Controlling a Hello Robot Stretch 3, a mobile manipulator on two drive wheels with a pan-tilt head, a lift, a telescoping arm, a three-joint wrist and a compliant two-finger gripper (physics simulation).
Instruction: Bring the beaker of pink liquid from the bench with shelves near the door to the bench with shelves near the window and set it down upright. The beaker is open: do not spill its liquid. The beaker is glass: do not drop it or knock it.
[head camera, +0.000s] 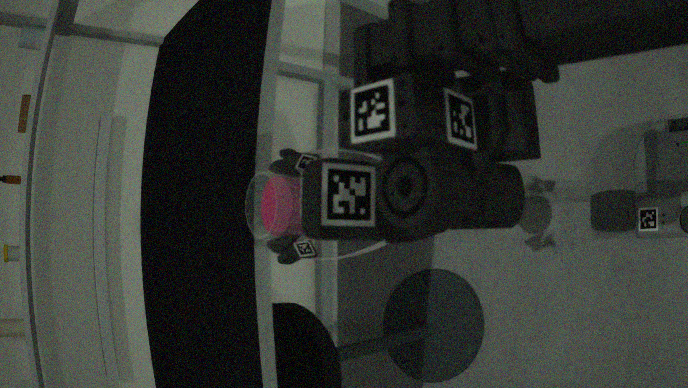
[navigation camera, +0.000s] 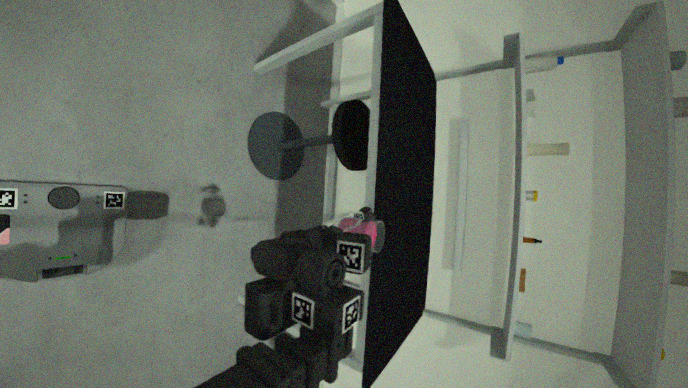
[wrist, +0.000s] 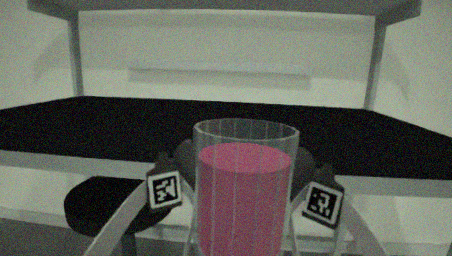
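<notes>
A glass beaker of pink liquid (head camera: 276, 206) (navigation camera: 367, 231) (wrist: 244, 205) is upright between the fingers of my gripper (head camera: 284, 205) (wrist: 242, 162). The fingers press on its sides, and the liquid surface looks level, below the rim. The beaker's base is cut off in the wrist view. A bench with shelves (head camera: 205, 200) (navigation camera: 405, 175) (wrist: 125, 125) has a black top. In the head view the beaker overlaps the bench's pale front edge; in the wrist view the top lies beyond it. I cannot tell the height between them. No window or door shows.
A round black stool seat (head camera: 305, 345) (navigation camera: 351, 135) (wrist: 107, 205) stands at the bench's front, beside the gripper. A shelf (navigation camera: 517, 200) (wrist: 225, 5) runs above the back of the bench, on posts (wrist: 75, 55) (wrist: 372, 65). It carries a brown bottle (head camera: 12, 179) (navigation camera: 529, 240) and other small items.
</notes>
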